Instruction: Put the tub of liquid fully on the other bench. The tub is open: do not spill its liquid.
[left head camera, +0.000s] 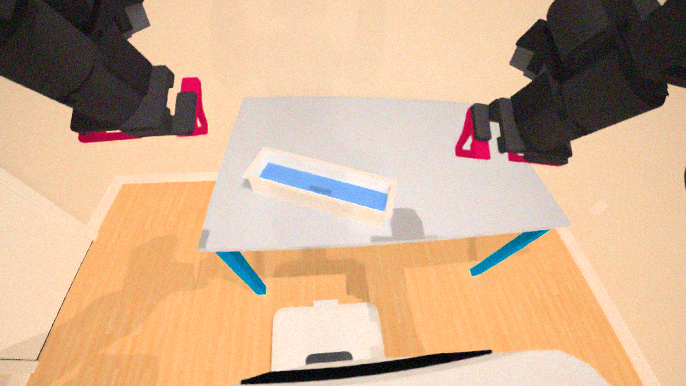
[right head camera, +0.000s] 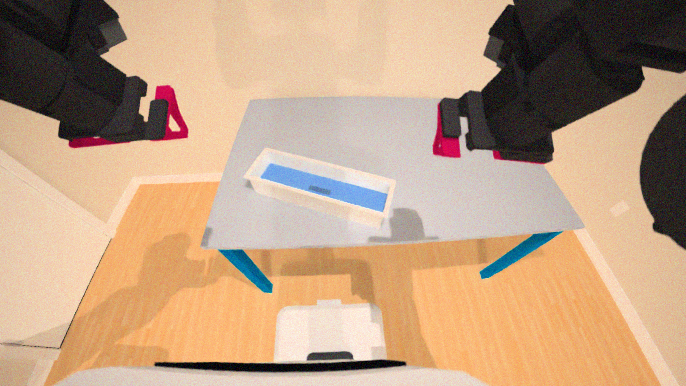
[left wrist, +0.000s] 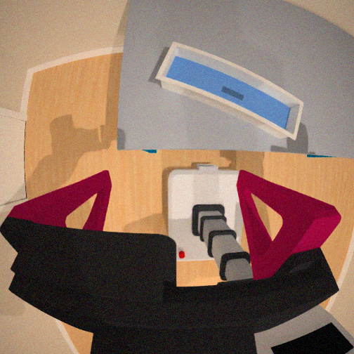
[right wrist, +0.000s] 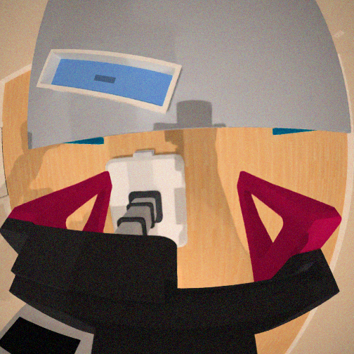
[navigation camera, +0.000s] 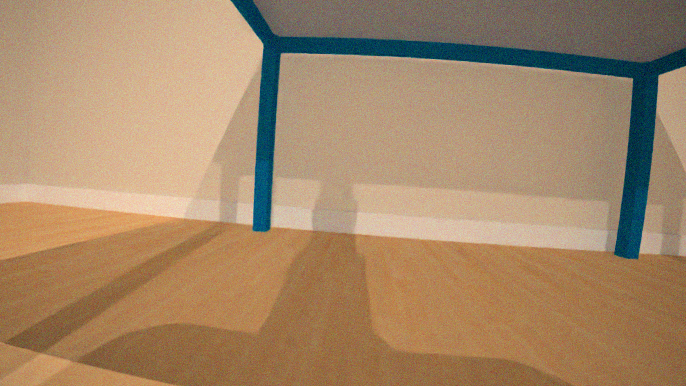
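The open cream tub (left head camera: 310, 201) (right head camera: 310, 200) (left wrist: 232, 72) (right wrist: 120, 60) holds blue liquid (left head camera: 295, 177) (right head camera: 295, 177) and stands upright, slightly slanted, on the left half of the grey bench (left head camera: 425, 150) (right head camera: 375, 130) (left wrist: 150, 120) (right wrist: 250, 75). My left gripper (left head camera: 145, 135) (right head camera: 129, 140) (left wrist: 173, 177) is open and empty, left of the bench in the head views. My right gripper (left head camera: 502, 158) (right head camera: 477, 157) (right wrist: 174, 178) is open and empty, over the bench's right part in the head views. Both are apart from the tub. No second bench shows.
My white base (left head camera: 325, 330) (right head camera: 330, 330) (left wrist: 187, 200) (right wrist: 172, 200) is close to the bench's near edge. Blue bench legs (left head camera: 510, 252) (right head camera: 250, 272) (navigation camera: 637, 165) stand on the wooden floor. A wall is behind the bench; a pale door-like panel (left head camera: 40, 260) (right head camera: 45, 260) is at the left.
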